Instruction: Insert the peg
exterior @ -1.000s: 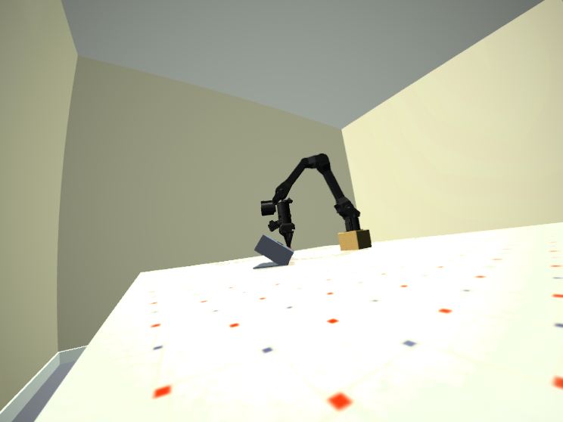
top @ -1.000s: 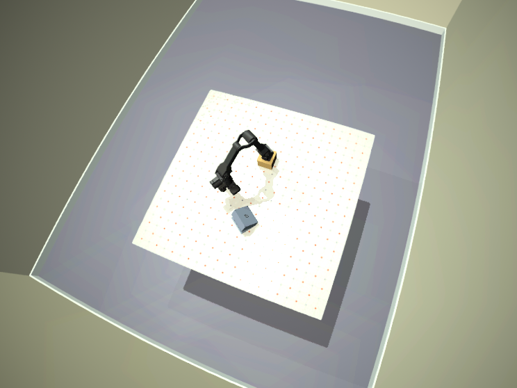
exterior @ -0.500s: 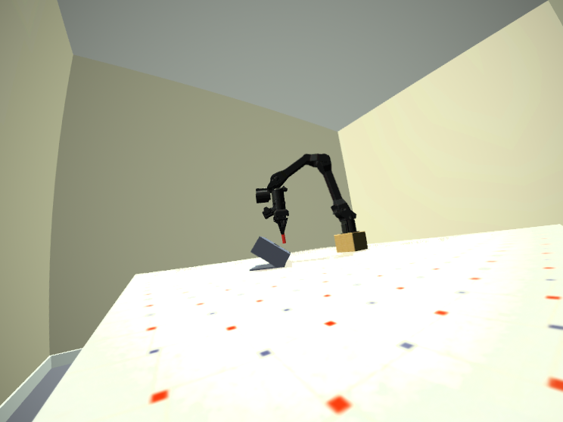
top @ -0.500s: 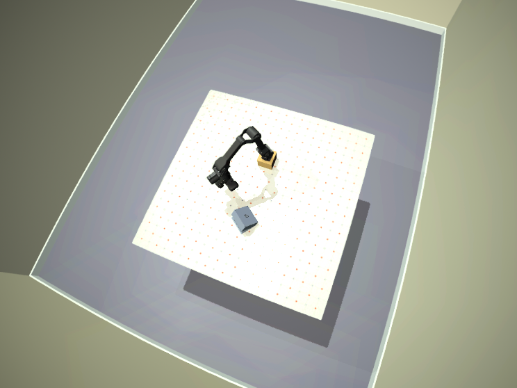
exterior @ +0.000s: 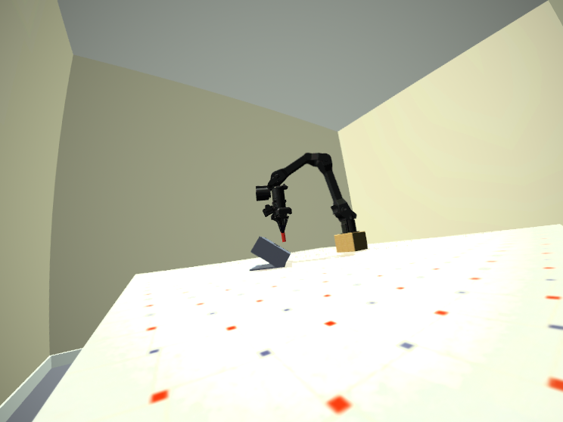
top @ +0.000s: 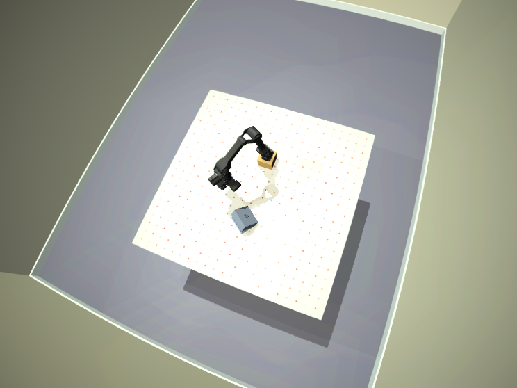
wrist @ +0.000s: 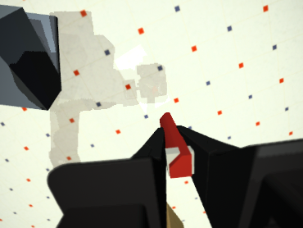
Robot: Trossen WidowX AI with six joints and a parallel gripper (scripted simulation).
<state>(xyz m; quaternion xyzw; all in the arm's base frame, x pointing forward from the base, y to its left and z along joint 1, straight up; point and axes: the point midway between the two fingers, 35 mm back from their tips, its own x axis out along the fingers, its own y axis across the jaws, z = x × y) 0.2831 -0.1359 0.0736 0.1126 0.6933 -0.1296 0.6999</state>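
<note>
My gripper tip is now 170 mm to the right of the sloped panel, 150 mm short of it and 70 mm above it. The rest, counted from my gripper tip: peg 20 mm above.
</note>
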